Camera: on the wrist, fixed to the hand. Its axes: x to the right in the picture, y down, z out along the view.
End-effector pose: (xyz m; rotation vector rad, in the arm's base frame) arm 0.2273 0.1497 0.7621 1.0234 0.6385 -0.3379
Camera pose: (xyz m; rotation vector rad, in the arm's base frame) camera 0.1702 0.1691 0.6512 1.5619 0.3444 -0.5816
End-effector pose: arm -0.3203 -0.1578 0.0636 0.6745 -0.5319 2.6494
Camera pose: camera -0.3305 -0.0340 0.0413 1.0803 0.2308 2.8253
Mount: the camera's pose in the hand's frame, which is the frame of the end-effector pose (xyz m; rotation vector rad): 0.0270 -0.0970 -0.0761 0.6021 -0.1782 0.0597
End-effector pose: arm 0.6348 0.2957 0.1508 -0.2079 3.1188 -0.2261
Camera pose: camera 0.6195 0.2079 0.2401 -0.1145 2.7184 -1.0486
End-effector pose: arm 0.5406 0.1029 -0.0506 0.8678 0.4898 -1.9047
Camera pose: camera 0.4745 0.1815 -0.1240 1.0585 -0.2350 -2.0795
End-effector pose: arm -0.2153 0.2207 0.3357 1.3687 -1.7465 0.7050
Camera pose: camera -0.1060 0.2428 0.3948 1.8255 -1.7926 1.2447
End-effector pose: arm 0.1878 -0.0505 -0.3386 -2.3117 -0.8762 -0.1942
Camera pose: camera 0.1532 -0.0284 -0.2192 -1.8003 -0.8125 0.2738
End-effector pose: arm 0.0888 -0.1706 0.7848 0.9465 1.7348 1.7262
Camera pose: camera 0.0016 -0.1930 0.6964 1.3633 2.1598 1.1101
